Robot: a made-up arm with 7 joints.
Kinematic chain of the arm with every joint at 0, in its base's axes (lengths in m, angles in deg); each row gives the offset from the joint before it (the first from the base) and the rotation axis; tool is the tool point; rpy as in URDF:
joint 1: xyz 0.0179 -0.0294 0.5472 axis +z
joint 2: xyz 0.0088 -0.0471 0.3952 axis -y
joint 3: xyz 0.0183 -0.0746 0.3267 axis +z
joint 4: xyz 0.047 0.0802 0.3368 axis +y
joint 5: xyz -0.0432 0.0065 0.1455 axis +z
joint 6: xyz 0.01 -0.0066 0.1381 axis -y
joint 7: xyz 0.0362 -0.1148 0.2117 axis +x
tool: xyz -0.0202 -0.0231 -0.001 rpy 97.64 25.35 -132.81
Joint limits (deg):
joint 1: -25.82..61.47
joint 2: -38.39..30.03
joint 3: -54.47..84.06
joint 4: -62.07..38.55
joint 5: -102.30..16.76
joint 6: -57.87..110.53
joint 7: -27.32..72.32
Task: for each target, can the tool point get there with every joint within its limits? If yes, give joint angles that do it. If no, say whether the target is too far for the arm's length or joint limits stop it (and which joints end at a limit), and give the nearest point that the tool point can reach.
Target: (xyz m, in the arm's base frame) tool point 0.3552 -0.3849 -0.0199
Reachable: no: joint limits stop it (at a limit: joint 1, joint 2, joint 4, joint 7) | nearest point 0.0305 -0.5755 1.2574 | short by 1.332 m
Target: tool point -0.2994 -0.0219 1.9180
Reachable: yes | joints 30.74 6.98 -34.43 -21.11 -70.61 40.50 36.11
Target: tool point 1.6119 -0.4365 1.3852
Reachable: no: too far | nearest point 0.9737 -0.2735 1.4661 | short by 0.664 m
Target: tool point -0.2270 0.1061 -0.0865
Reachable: no: joint limits stop it (at a limit: joint 1, joint 2, joint 4, joint 7) | nearest point -0.4727 0.1354 1.2388 | short by 1.348 m
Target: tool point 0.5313 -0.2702 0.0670
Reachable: no: joint limits stop it (at a limit: joint 2, joint 3, joint 4, joint 6, joint 7) | nearest point 0.5320 -0.2705 1.3421 | short by 1.275 m
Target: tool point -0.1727 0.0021 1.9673
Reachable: yes | joints -2.38 0.44 -43.15 -18.34 -6.77 42.78 37.37
